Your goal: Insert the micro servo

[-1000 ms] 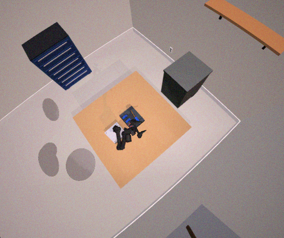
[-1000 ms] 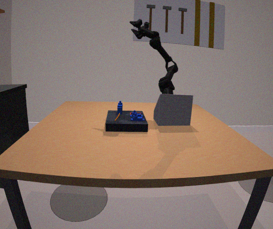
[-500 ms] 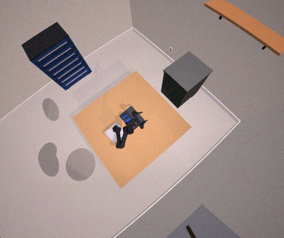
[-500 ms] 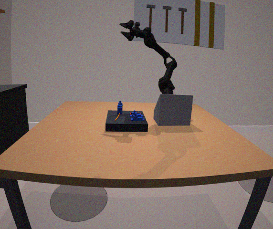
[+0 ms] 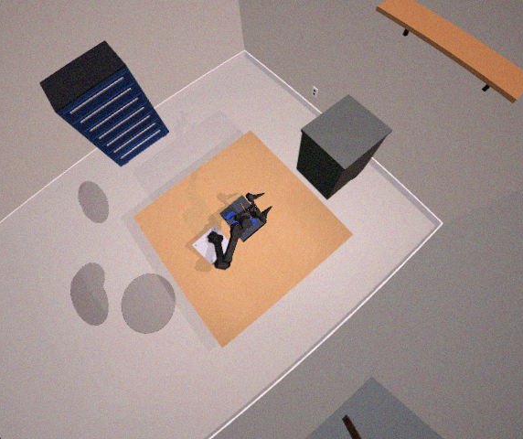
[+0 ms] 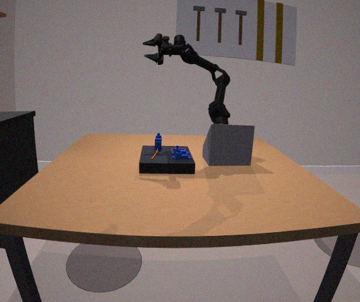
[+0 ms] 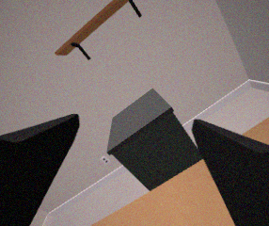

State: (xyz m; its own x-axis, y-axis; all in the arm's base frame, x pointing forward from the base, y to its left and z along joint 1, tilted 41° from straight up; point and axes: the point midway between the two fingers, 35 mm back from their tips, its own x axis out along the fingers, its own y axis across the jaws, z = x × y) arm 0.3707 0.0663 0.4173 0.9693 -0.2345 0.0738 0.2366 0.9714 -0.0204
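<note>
The dark robot deck is 530 mm below my gripper tip, 200 mm to the left of it and 60 mm behind it.
</note>
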